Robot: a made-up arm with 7 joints. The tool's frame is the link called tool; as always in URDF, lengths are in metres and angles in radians. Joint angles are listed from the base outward.
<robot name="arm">
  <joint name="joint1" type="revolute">
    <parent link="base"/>
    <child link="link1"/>
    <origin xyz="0 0 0.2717" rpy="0 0 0"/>
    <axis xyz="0 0 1"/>
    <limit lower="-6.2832" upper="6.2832"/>
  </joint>
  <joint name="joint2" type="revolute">
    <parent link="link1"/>
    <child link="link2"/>
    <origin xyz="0 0 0" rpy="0 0 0"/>
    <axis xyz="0 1 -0.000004"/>
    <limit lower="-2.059" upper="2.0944"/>
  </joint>
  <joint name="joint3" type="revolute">
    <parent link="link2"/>
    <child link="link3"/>
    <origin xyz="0 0 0.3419" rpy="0 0 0"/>
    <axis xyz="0 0 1"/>
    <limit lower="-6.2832" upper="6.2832"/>
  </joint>
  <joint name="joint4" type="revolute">
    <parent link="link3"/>
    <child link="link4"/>
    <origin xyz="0.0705 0 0" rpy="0 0 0"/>
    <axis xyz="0 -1 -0.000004"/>
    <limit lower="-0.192" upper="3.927"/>
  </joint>
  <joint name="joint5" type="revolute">
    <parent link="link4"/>
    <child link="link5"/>
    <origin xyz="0.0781 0 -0.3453" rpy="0 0 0"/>
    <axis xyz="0 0.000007 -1"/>
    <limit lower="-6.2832" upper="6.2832"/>
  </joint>
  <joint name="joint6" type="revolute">
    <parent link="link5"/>
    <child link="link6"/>
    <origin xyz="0 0 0" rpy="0 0 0"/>
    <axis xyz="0 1 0.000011"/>
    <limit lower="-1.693" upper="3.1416"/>
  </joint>
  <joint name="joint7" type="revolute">
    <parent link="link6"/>
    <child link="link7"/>
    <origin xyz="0.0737 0 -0.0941" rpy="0 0 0"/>
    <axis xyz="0 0.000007 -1"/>
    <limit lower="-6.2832" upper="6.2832"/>
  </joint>
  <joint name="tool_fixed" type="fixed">
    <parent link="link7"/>
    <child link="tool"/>
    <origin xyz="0 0 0" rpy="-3.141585 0 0"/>
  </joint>
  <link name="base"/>
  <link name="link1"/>
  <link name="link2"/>
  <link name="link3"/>
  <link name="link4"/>
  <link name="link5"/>
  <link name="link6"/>
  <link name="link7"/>
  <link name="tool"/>
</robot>
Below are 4 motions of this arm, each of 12 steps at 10 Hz.
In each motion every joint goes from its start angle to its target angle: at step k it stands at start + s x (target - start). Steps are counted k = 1, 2, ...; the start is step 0. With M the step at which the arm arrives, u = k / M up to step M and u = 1 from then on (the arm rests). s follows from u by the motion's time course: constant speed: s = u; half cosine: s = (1 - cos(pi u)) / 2; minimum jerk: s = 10 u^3 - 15 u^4 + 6 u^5.
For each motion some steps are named. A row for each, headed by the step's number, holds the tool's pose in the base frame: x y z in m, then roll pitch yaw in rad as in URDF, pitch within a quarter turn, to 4 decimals.
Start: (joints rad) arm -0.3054 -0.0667 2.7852 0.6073 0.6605 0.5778 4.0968
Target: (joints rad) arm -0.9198 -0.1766 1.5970 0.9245 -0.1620 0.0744 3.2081
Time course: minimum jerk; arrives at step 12
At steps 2, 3, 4, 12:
2: -0.3030 0.2786 0.2600 3.0259 -0.2808 -2.1720
3: -0.2725 0.3222 0.2678 2.9758 -0.2105 -2.1855
4: -0.2135 0.3824 0.2817 2.9187 -0.0878 -2.2151
12: 0.3724 0.3553 0.4534 -2.7711 0.7988 -2.1367

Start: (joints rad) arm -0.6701 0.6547 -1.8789 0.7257 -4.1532 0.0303 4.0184
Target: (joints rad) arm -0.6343 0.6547 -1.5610 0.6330 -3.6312 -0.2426 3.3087
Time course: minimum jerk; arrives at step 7
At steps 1, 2, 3, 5, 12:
1: -0.3114 -0.2085 0.4071 2.1985 -0.6196 -1.8101
2: -0.3014 -0.2139 0.3928 2.1968 -0.5603 -1.7983
3: -0.2811 -0.2221 0.3669 2.2037 -0.4456 -1.7802
5: -0.2293 -0.2332 0.3127 2.2596 -0.1754 -1.7383
12: -0.2123 -0.2346 0.2977 2.2872 -0.0917 -1.7208

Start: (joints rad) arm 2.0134 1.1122 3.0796 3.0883 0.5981 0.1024 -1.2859
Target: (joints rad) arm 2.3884 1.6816 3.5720 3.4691 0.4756 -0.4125 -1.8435
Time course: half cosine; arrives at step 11
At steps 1, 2, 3, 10, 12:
1: -0.3500 0.6457 0.5762 -0.8023 0.6805 0.9430
2: -0.3710 0.6461 0.5386 -0.9081 0.7040 0.9034
3: -0.4033 0.6408 0.4788 -1.0803 0.7287 0.8411
10: -0.5623 0.3515 0.0262 -2.3803 0.6753 0.7594
12: -0.5623 0.3406 0.0180 -2.4061 0.6767 0.7682

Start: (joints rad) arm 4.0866 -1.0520 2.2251 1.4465 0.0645 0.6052 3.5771
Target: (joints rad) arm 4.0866 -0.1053 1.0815 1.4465 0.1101 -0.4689 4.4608
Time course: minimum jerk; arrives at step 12
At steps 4, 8, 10, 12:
4: 0.6596 0.0658 0.3695 -2.7533 0.8635 2.8652
8: 0.4023 -0.2788 0.7513 1.3317 0.6210 0.5771
10: 0.2631 -0.3816 0.7726 1.1876 0.2803 0.3810
12: 0.2335 -0.4003 0.7713 1.1665 0.2151 0.3471

